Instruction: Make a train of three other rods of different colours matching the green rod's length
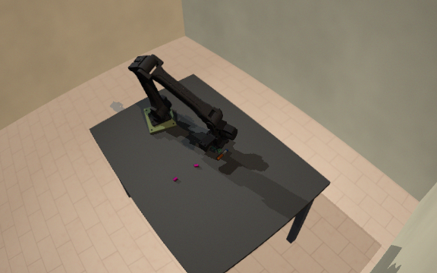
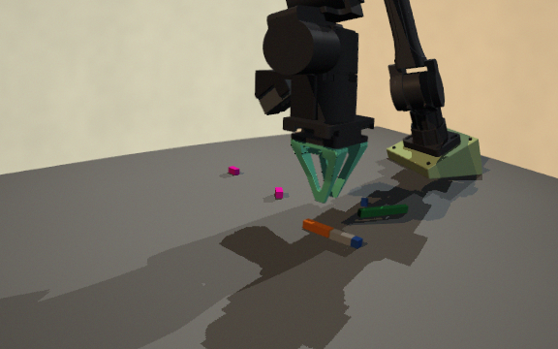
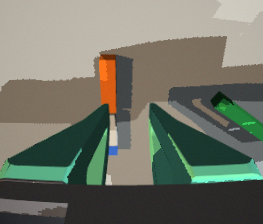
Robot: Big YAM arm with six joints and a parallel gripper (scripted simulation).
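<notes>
The orange rod is 1 cm ahead of my hand, 1 cm to the left of it and 4 cm below it. Round my hand: grey rod (4 cm to the left, 4 cm below); then magenta rod (13 cm to the right, 4 cm below); then green rod (10 cm behind, 1 cm to the right, 4 cm below).
</notes>
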